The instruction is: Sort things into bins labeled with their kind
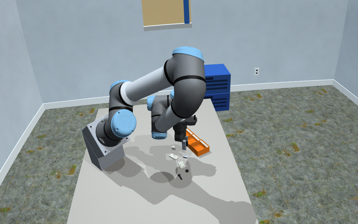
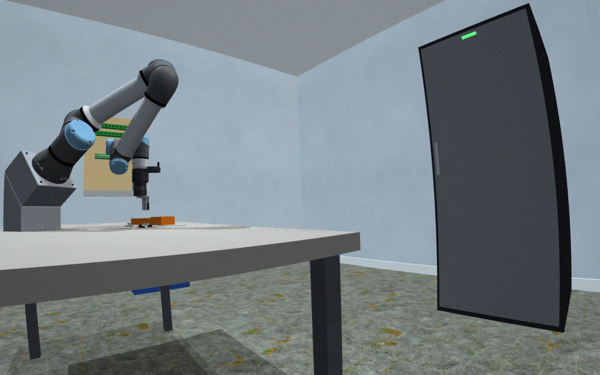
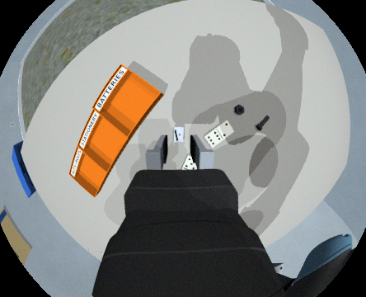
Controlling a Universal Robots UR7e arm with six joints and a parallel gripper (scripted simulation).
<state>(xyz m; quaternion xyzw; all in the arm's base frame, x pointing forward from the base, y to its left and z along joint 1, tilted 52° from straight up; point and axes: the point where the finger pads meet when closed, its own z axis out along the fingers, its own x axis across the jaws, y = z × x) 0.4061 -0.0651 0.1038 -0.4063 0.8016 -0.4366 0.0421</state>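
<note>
Right now the grey piece is 8 cm below my hand. From my hand the other things lie so: white die 3 cm behind, 11 cm to the left, 8 cm below; black bolt 10 cm behind, 12 cm to the right, 8 cm below; black nut 5 cm behind, 11 cm to the right, 9 cm below.
</note>
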